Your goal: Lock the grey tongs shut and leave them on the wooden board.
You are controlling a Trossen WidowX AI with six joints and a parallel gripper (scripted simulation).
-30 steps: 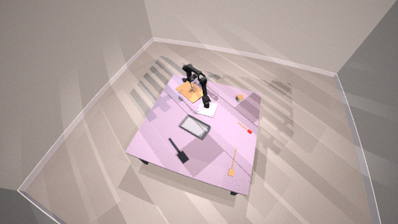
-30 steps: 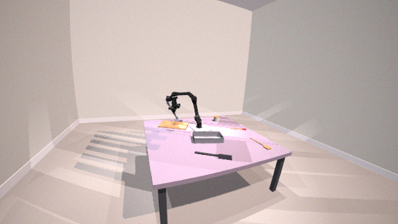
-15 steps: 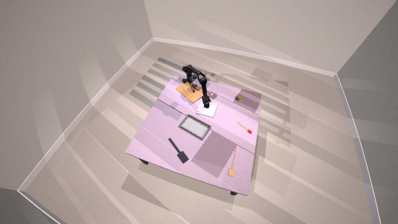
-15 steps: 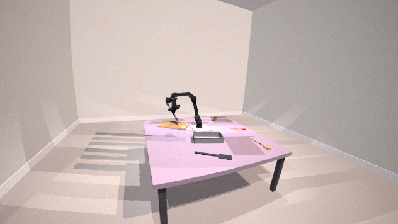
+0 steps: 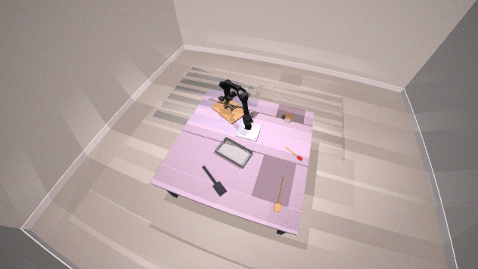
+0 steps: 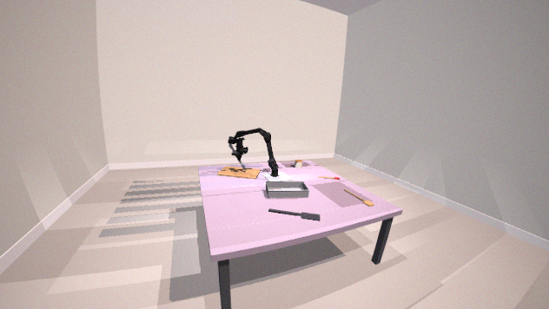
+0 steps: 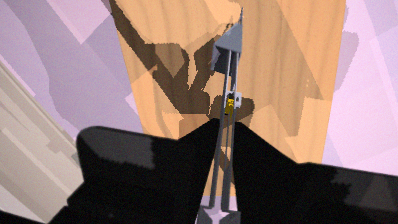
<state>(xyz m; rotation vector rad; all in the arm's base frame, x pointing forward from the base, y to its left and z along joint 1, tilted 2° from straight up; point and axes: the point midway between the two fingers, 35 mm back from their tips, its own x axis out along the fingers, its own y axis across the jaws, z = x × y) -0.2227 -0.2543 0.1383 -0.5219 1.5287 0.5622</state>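
My gripper tip is now 11 cm above the wooden board. Also, from my gripper tip: grey roasting tin: 55 cm ahead, 17 cm to the left, 9 cm below; then round pot: 5 cm ahead, 66 cm to the left, 8 cm below; then black spatula: 85 cm ahead, 5 cm to the left, 11 cm below.
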